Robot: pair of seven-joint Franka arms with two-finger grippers.
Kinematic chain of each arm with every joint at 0, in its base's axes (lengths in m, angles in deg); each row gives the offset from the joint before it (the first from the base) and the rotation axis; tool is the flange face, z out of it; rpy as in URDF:
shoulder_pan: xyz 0 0 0.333 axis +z
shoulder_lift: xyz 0 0 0 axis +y
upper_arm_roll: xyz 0 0 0.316 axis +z
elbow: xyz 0.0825 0 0 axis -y
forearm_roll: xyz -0.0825 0 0.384 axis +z
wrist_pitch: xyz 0 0 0 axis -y
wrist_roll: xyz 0.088 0 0 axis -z
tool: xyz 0 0 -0.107 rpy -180 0 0
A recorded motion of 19 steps. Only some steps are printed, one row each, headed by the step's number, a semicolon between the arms.
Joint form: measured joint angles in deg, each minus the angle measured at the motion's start. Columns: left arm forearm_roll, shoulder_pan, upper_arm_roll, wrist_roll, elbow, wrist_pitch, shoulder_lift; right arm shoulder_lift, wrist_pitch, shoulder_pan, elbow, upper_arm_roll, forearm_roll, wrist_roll.
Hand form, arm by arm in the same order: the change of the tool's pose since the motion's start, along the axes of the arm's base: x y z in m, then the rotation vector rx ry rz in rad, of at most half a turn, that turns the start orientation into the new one. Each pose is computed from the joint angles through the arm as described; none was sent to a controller.
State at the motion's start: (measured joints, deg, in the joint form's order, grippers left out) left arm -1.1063 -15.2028 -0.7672 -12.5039 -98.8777 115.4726 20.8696; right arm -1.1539 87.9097 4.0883 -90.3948 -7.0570 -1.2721 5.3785
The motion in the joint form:
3: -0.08 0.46 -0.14 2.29 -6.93 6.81 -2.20; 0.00 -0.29 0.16 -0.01 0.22 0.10 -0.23
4: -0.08 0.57 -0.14 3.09 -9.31 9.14 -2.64; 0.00 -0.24 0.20 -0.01 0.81 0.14 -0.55
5: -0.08 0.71 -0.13 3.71 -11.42 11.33 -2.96; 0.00 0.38 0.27 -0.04 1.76 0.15 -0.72
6: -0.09 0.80 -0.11 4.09 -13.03 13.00 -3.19; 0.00 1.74 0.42 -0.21 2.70 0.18 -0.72
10: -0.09 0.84 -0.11 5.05 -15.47 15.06 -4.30; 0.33 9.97 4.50 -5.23 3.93 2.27 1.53
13: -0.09 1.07 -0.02 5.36 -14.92 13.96 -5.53; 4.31 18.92 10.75 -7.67 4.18 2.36 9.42
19: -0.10 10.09 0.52 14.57 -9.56 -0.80 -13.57; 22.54 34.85 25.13 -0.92 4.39 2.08 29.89
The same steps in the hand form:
3: -0.0157 0.0082 -0.0204 -0.0125 -0.0351 -0.0314; -0.0004 0.0038 -0.0005 0.0020 0.0052 0.0106
4: -0.0218 0.0112 -0.0307 -0.0143 -0.0419 -0.0428; 0.0000 0.0099 -0.0004 0.0026 0.0044 0.0272
5: -0.0271 0.0144 -0.0402 -0.0160 -0.0489 -0.0504; 0.0015 0.0197 0.0003 0.0021 -0.0058 0.0481
6: -0.0314 0.0168 -0.0475 -0.0171 -0.0540 -0.0545; 0.0041 0.0303 0.0010 0.0017 -0.0266 0.0676
10: -0.0393 0.0194 -0.0511 -0.0200 -0.0667 -0.0701; 0.0148 0.0862 -0.0310 0.0399 -0.0763 0.1192
13: -0.0375 0.0224 -0.0357 -0.0223 -0.0785 -0.0703; 0.0336 0.1558 -0.0768 0.0507 -0.1177 0.0927
19: -0.0318 0.1212 0.0682 -0.0203 -0.0581 -0.0690; 0.0657 0.3409 -0.1938 0.0938 -0.1835 -0.0073

